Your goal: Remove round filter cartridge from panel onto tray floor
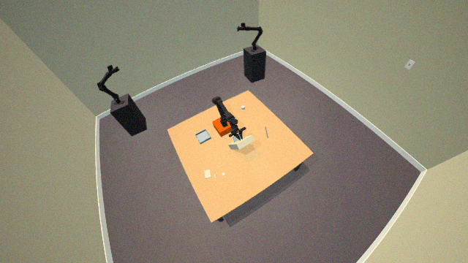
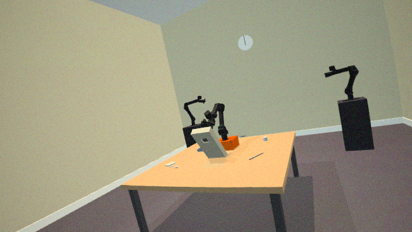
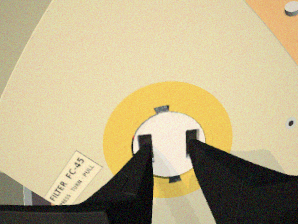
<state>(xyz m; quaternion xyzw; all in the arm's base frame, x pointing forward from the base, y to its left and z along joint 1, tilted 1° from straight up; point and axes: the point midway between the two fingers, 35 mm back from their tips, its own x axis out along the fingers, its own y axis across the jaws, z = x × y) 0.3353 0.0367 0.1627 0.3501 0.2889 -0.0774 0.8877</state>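
The round filter cartridge lies 1 cm ahead of my gripper tip and 1 cm below it. The rest, counted from my gripper tip: pale card (8 cm ahead, 45 cm to the right, 23 cm below); pin (14 cm ahead, 38 cm to the right, 23 cm below); grey service panel (3 cm behind, 8 cm below).
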